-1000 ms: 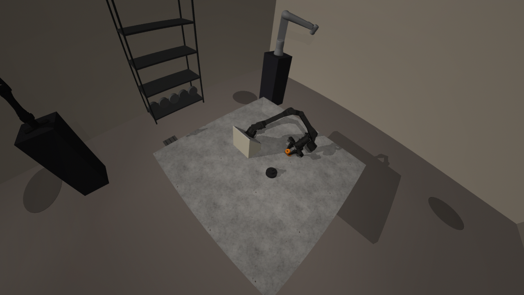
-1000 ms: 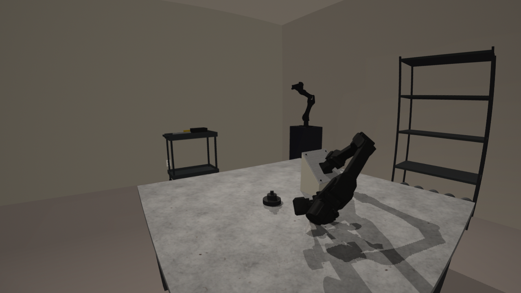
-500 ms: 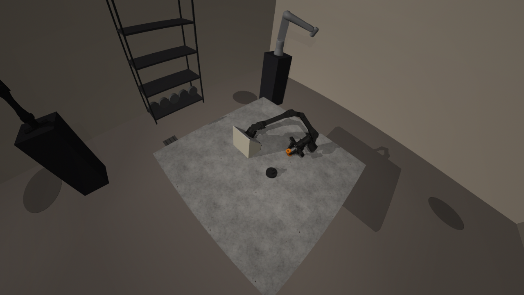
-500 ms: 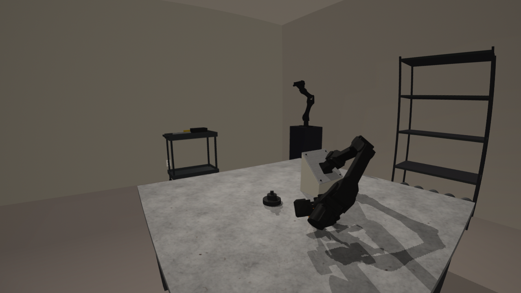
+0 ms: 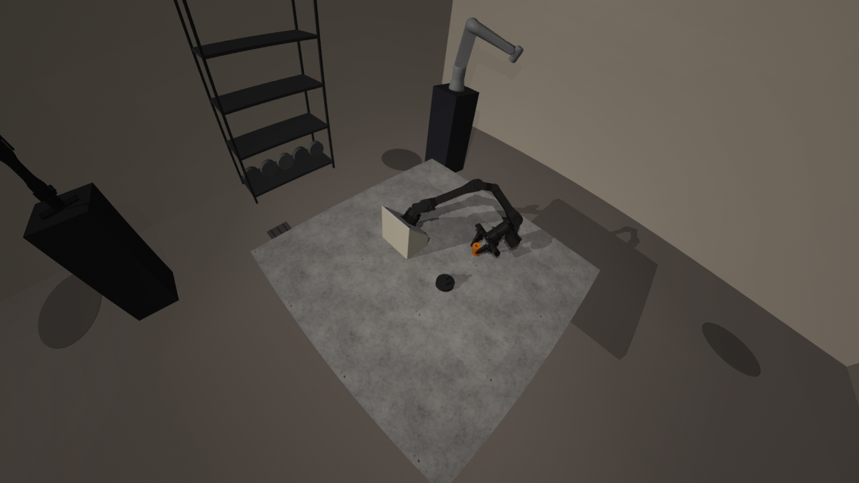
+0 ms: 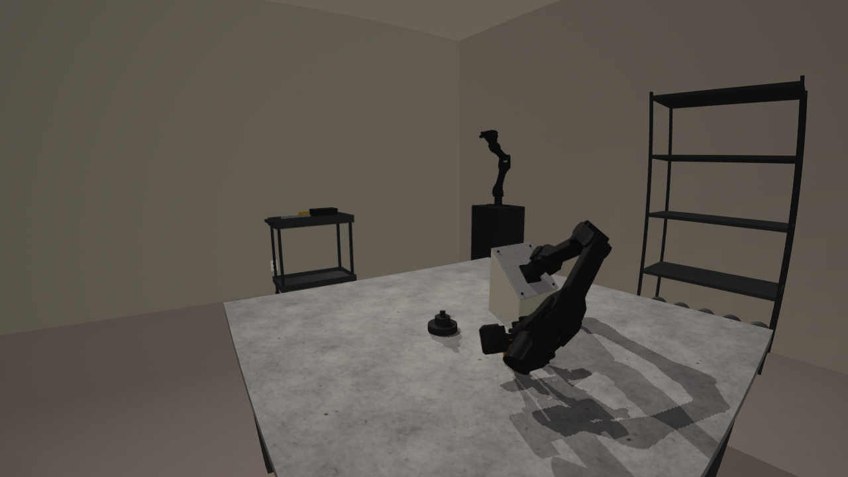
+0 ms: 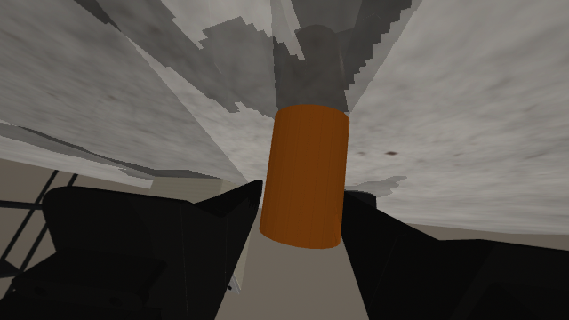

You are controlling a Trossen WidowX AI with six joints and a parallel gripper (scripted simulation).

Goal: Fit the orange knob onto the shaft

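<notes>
Right now the orange knob is 1 cm ahead of my gripper tip, 2 cm to the left of it and 1 cm below it. The rest, counted from my gripper tip: dark round pedestal: 5 cm ahead, 22 cm to the right, 1 cm below.
</notes>
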